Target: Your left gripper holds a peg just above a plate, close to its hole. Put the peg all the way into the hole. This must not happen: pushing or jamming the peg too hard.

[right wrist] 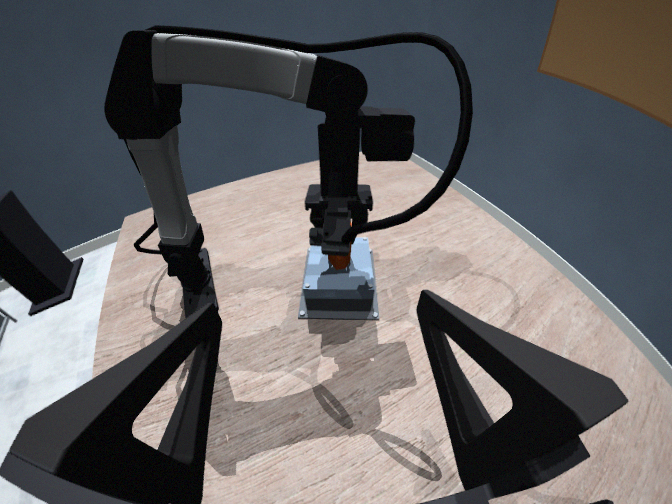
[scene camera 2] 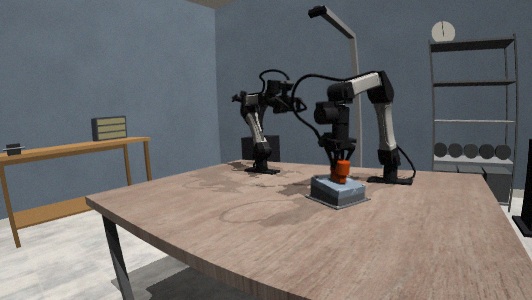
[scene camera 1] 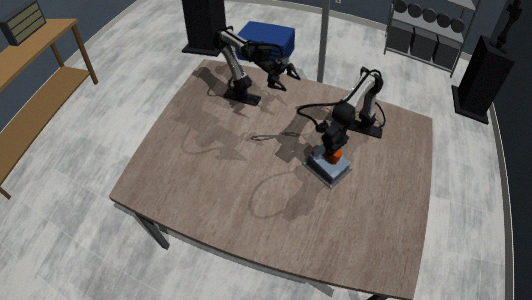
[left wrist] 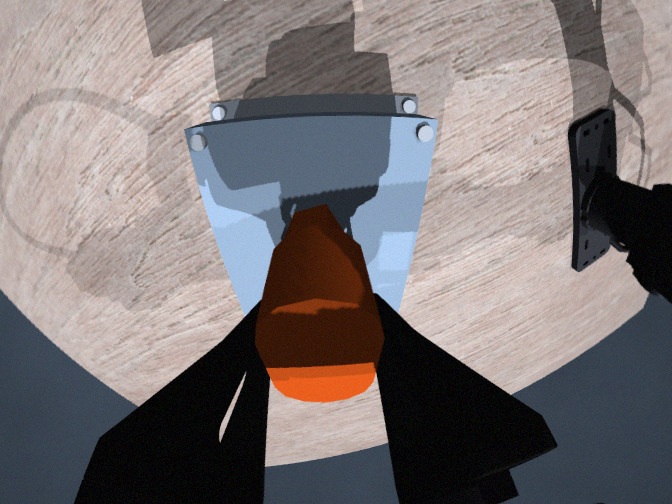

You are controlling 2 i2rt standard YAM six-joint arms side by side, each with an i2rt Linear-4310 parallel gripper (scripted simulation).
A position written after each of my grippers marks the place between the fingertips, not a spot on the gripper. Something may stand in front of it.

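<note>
There's a raised plate [scene camera 2: 324,182] here, and you'd find it in the right wrist view [right wrist: 325,283] and in the left wrist view [left wrist: 370,167] too. I can also see an orange peg [left wrist: 318,332]. My left gripper [scene camera 2: 338,167] is there as well, and it also shows in the right wrist view [right wrist: 339,242] and in the left wrist view [left wrist: 320,306]. And I see my right gripper [right wrist: 319,308].
</note>
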